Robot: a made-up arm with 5 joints. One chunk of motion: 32 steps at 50 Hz.
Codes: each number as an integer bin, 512 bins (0 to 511) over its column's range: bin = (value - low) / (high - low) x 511, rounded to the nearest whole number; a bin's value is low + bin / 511 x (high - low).
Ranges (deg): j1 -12..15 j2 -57..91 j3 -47..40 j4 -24..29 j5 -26..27
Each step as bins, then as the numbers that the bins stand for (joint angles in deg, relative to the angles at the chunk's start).
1 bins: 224 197 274 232 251
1 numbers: -0.16 0.06 -0.35 0.06 0.03
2 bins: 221 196 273 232 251
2 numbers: -0.32 -0.23 -0.52 0.06 0.03
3 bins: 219 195 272 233 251
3 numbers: -0.43 -0.52 -0.69 0.17 0.03
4 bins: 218 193 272 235 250
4 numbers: -0.48 -1.10 -0.69 0.37 -0.07
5 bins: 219 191 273 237 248
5 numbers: -0.43 -1.68 -0.52 0.58 -0.28
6 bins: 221 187 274 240 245
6 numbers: -0.32 -2.84 -0.35 0.89 -0.59
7 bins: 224 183 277 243 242
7 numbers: -0.16 -4.00 0.16 1.20 -0.90
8 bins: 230 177 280 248 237
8 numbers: 0.15 -5.74 0.67 1.72 -1.42
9 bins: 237 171 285 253 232
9 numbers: 0.52 -7.47 1.52 2.24 -1.94
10 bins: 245 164 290 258 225
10 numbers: 0.95 -9.50 2.37 2.76 -2.66
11 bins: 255 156 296 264 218
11 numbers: 1.47 -11.82 3.40 3.38 -3.39
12 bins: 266 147 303 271 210
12 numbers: 2.05 -14.42 4.59 4.11 -4.22
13 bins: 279 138 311 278 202
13 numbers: 2.74 -17.03 5.95 4.83 -5.05
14 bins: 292 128 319 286 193
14 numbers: 3.43 -19.93 7.31 5.66 -5.98
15 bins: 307 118 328 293 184
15 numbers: 4.22 -22.82 8.84 6.39 -6.92
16 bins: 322 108 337 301 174
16 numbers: 5.01 -25.72 10.38 7.22 -7.95
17 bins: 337 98 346 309 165
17 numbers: 5.81 -28.62 11.91 8.05 -8.89
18 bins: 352 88 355 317 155
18 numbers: 6.60 -31.51 13.44 8.88 -9.92
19 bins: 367 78 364 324 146
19 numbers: 7.39 -34.41 14.97 9.60 -10.86
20 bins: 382 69 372 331 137
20 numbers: 8.18 -37.02 16.33 10.33 -11.79
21 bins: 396 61 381 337 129
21 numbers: 8.92 -39.33 17.87 10.95 -12.62
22 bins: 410 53 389 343 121
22 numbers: 9.66 -41.65 19.23 11.58 -13.45
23 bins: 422 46 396 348 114
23 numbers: 10.30 -43.68 20.42 12.09 -14.18
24 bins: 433 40 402 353 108
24 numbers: 10.88 -45.41 21.44 12.61 -14.80
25 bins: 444 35 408 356 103
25 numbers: 11.46 -46.86 22.46 12.92 -15.32
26 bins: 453 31 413 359 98
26 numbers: 11.94 -48.02 23.32 13.23 -15.84
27 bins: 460 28 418 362 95
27 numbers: 12.31 -48.89 24.17 13.55 -16.15
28 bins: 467 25 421 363 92
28 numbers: 12.68 -49.76 24.68 13.65 -16.46
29 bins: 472 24 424 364 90
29 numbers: 12.94 -50.05 25.19 13.75 -16.67
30 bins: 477 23 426 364 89
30 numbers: 13.20 -50.34 25.53 13.75 -16.77
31 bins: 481 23 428 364 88
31 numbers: 13.41 -50.34 25.87 13.75 -16.87
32 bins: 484 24 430 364 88
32 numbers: 13.57 -50.05 26.21 13.75 -16.87
